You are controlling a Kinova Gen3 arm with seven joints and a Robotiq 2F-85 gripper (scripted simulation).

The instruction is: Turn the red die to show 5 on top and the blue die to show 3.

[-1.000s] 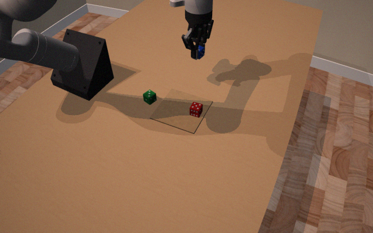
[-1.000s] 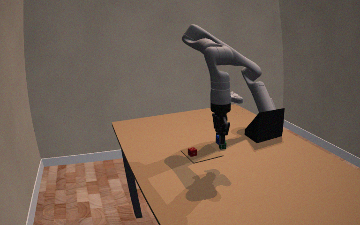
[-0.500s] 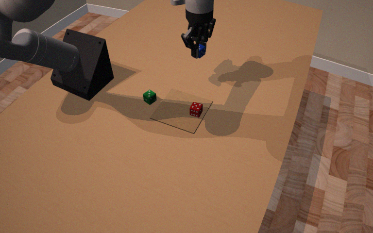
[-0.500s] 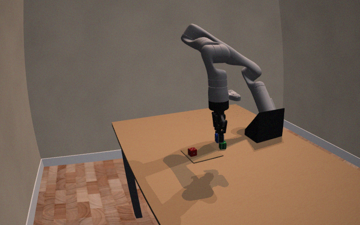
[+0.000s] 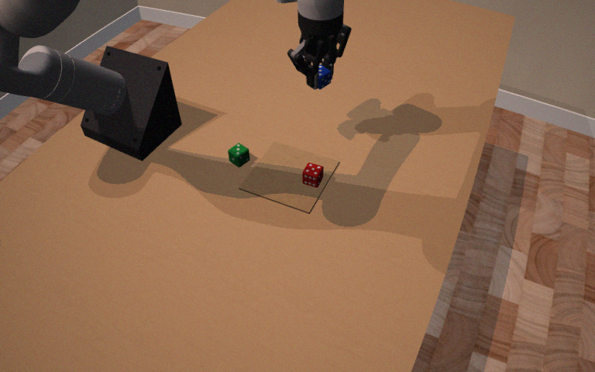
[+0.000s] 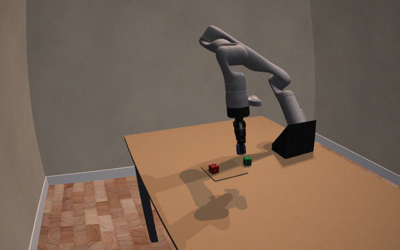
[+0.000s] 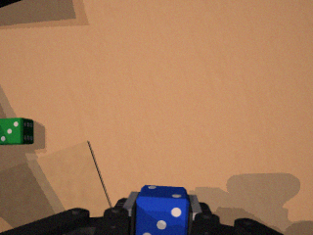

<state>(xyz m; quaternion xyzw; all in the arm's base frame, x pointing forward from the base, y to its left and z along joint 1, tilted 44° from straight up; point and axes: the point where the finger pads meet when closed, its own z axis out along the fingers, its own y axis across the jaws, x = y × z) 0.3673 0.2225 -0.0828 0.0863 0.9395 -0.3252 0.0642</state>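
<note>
Right now the green die is 8 cm behind my hand, 15 cm to the right of it and 13 cm below it. The rest, counted from my hand: thin tan mat (2 cm ahead, 13 cm to the right, 14 cm below); then blue die (right at my hand); then red die (7 cm ahead, 12 cm to the right, 12 cm below).
</note>
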